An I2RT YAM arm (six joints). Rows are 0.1 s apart.
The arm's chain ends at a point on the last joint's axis. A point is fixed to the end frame.
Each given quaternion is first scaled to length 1.
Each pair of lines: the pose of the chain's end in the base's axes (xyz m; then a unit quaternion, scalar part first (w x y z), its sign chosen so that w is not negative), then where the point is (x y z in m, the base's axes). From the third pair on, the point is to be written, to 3 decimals.
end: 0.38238, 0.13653, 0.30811, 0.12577, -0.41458, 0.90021, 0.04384
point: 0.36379 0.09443 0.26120
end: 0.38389, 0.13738, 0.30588, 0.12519, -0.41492, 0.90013, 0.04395
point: 0.36528 0.09525 0.25900
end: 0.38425, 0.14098, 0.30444, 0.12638, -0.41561, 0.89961, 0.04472
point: 0.366 0.099 0.257
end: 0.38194, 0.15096, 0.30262, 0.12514, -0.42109, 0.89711, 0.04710
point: 0.364 0.109 0.256
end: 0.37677, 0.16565, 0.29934, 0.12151, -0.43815, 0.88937, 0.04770
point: 0.360 0.123 0.253
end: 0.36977, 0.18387, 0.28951, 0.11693, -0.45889, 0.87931, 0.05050
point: 0.355 0.140 0.243
